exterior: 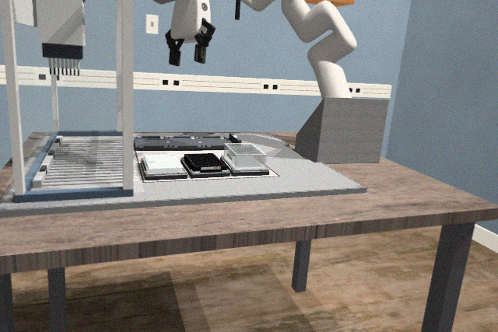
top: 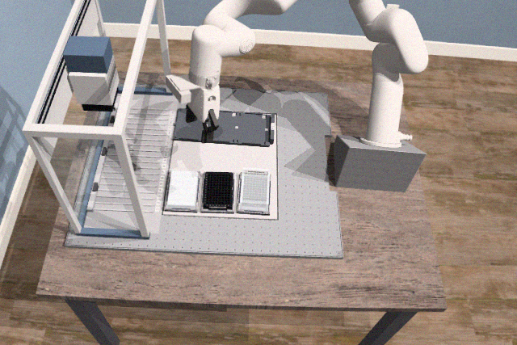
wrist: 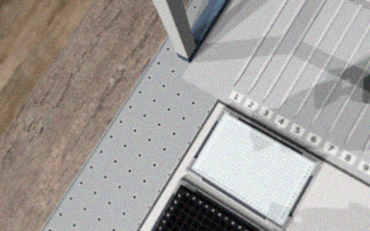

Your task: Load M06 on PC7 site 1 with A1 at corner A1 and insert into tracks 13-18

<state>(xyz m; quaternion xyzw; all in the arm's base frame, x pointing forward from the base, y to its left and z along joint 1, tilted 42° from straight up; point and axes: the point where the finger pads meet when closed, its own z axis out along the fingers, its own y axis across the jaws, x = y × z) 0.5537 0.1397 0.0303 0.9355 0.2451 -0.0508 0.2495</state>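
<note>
Now: the black 96-well plate M06 26 cm below my hand, 5 cm behind it and 3 cm to the left of it. From my hand the other things lie so: clear deep-well block M09: 25 cm below, 16 cm behind, 3 cm to the left; then dark nest S2: 27 cm below, 5 cm behind, 3 cm to the left; then white plate M60: 26 cm below, 6 cm ahead, 2 cm to the left.
</note>
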